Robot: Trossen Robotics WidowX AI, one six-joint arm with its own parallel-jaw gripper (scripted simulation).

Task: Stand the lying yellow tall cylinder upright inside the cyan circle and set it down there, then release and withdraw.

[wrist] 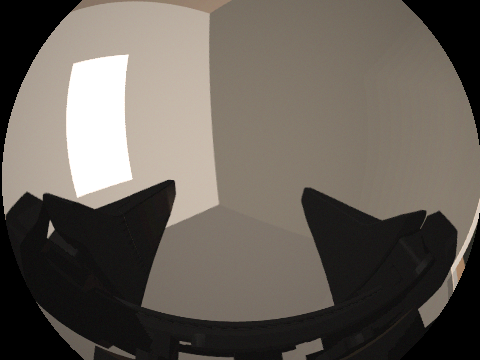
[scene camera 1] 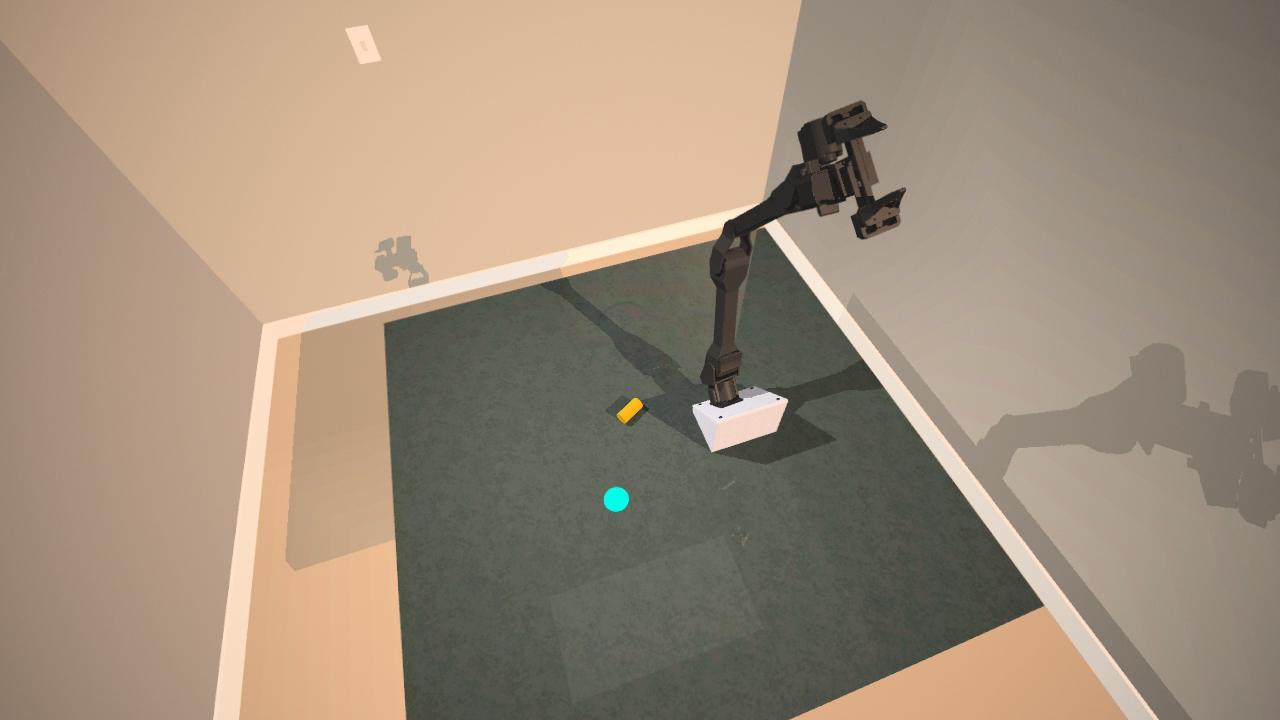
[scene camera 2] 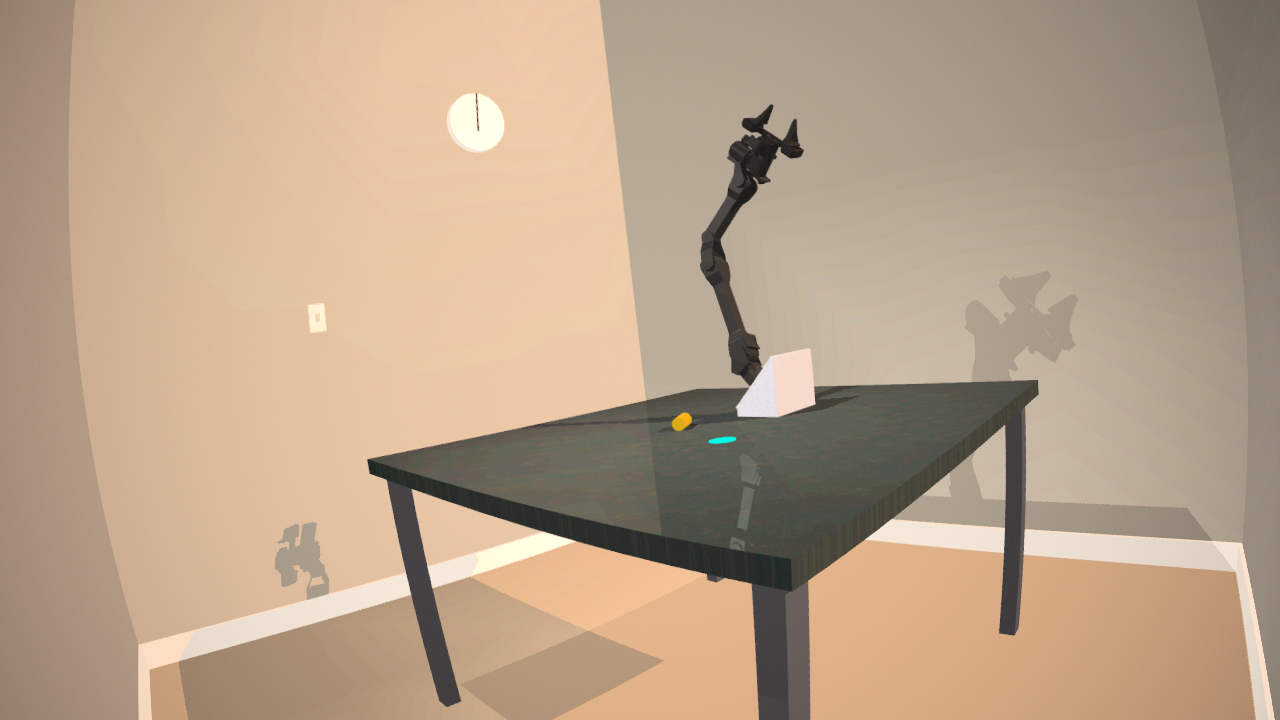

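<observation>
My gripper: in the wrist view, in scene camera 1 (893,158), in scene camera 2. Same spot on my gripper: (wrist: 354,275) and (scene camera 2: 791,140).
</observation>
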